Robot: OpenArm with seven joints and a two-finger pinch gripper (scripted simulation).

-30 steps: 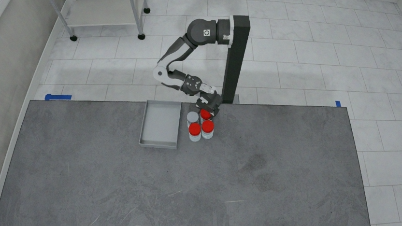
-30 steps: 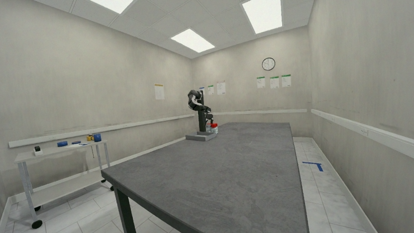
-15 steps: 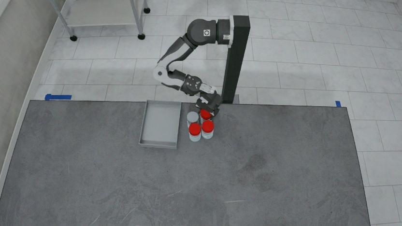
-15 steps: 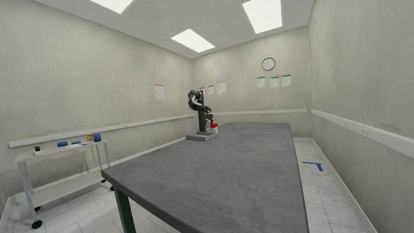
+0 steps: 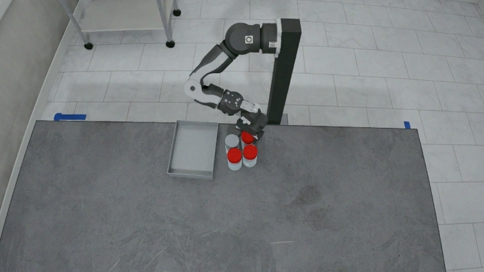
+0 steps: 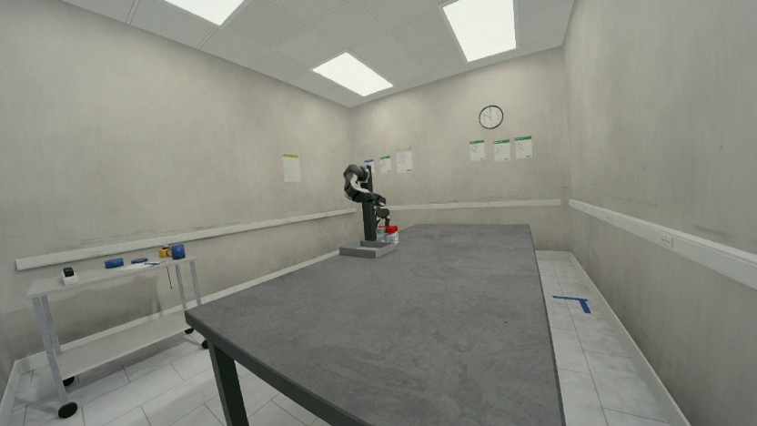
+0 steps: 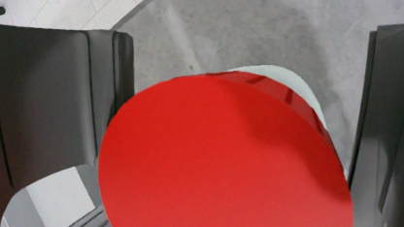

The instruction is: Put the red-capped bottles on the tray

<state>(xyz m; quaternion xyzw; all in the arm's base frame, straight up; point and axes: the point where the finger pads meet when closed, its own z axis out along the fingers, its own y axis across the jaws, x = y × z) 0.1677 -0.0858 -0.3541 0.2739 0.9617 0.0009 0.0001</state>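
Now: hand 70 mm to the left of the grey-capped bottle, 50 mm above it and 30 mm short of it. Round my hand: grey tray (230 mm to the right, 80 mm below, 30 mm ahead).
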